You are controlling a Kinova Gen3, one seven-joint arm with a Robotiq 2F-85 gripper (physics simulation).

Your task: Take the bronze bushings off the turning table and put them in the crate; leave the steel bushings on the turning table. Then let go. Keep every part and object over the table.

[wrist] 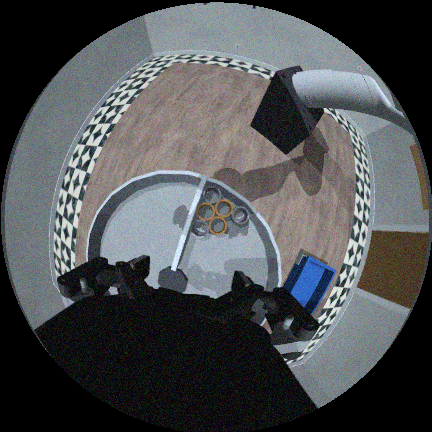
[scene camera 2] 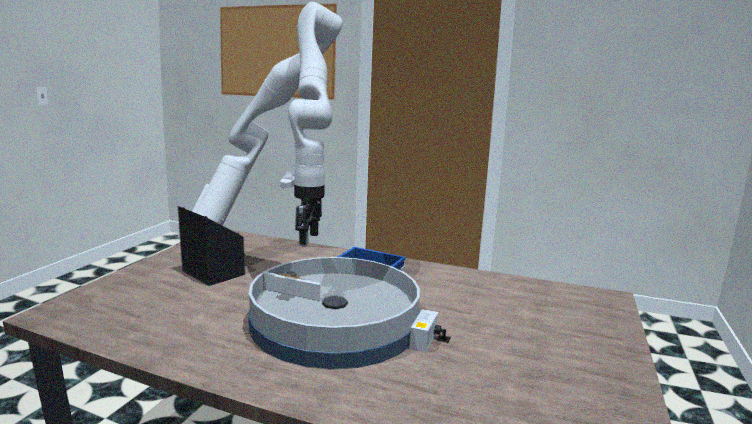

Labels:
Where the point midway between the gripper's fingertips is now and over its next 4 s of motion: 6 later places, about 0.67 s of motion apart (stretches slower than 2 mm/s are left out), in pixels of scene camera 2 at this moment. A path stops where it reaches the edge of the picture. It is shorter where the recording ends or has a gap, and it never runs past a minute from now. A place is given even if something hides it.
My gripper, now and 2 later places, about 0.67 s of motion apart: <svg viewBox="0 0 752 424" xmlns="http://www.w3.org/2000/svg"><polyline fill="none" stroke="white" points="309,240 309,259 298,289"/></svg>

